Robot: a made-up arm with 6 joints.
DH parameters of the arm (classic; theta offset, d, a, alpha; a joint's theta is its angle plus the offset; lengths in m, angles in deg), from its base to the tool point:
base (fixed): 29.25 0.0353 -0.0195 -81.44
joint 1: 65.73 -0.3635 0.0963 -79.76
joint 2: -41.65 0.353 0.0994 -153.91
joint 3: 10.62 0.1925 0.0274 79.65
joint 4: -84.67 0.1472 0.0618 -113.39
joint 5: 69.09 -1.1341 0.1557 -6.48
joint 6: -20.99 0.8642 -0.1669 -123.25
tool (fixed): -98.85 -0.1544 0 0
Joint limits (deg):
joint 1: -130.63..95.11
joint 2: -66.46..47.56
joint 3: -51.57..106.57
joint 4: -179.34..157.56
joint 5: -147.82..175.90
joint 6: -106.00..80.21
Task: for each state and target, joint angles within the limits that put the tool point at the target. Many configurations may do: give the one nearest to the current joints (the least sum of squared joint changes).
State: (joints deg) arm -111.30 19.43 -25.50 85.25 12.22 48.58
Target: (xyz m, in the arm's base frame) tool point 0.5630 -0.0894 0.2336
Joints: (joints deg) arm -130.63 38.17 10.77 105.93 43.13 66.18
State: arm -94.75 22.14 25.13 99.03 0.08 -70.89
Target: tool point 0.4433 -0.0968 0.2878
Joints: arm -127.37 47.56 40.00 157.56 -51.51 -46.26
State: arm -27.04 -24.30 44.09 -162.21 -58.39 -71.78
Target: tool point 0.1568 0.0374 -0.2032
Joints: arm -10.16 -5.96 28.22 -166.92 -50.06 -57.36
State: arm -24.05 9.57 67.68 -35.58 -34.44 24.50
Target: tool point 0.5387 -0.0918 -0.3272
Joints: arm -53.08 9.63 70.57 -40.63 -35.45 23.95
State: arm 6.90 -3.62 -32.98 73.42 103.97 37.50
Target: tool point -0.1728 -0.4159 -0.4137
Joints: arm 12.32 -8.53 -26.74 78.88 101.75 30.83
